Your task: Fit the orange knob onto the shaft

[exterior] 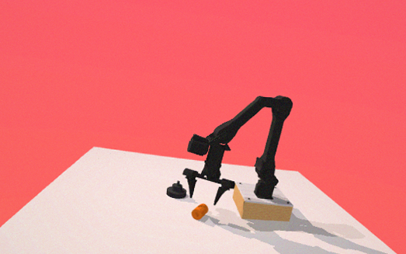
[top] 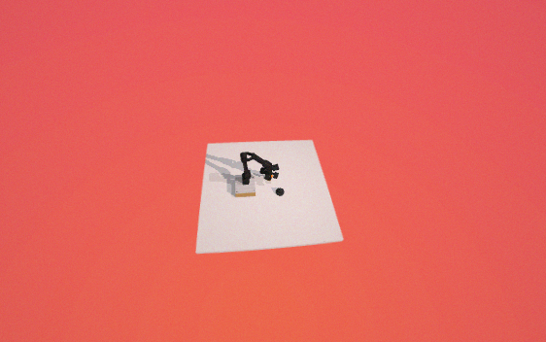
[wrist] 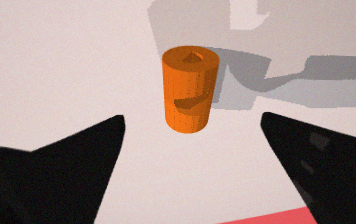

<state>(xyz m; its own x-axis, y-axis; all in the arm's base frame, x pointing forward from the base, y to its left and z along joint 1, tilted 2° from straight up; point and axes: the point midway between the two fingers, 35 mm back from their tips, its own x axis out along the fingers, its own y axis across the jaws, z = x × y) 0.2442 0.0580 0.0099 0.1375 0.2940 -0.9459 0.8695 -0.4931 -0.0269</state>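
Now: the orange knob 40 mm below my gripper tip. From my gripper tip the other things lie so: round pedestal 180 mm to the right, 80 mm ahead, 30 mm below.
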